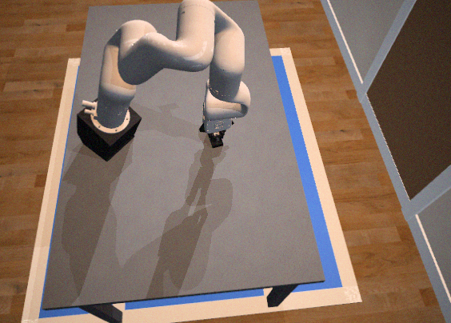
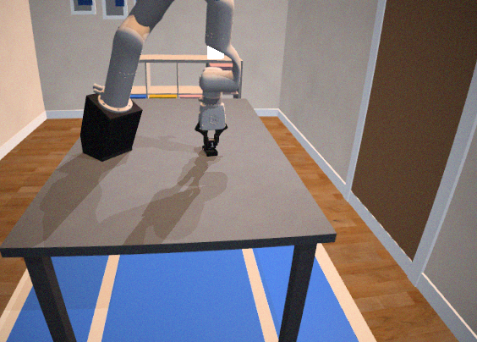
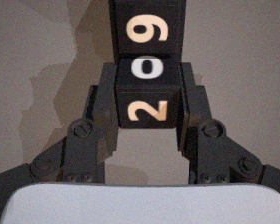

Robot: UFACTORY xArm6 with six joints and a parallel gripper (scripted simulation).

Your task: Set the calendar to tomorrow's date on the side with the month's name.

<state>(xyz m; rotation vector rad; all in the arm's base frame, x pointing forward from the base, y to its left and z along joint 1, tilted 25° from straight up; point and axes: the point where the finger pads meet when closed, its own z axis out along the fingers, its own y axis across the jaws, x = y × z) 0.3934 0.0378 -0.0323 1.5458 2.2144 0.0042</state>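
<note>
My gripper is now 1 cm past the dark tray, 2 cm to the right of it and 5 cm above it.
</note>
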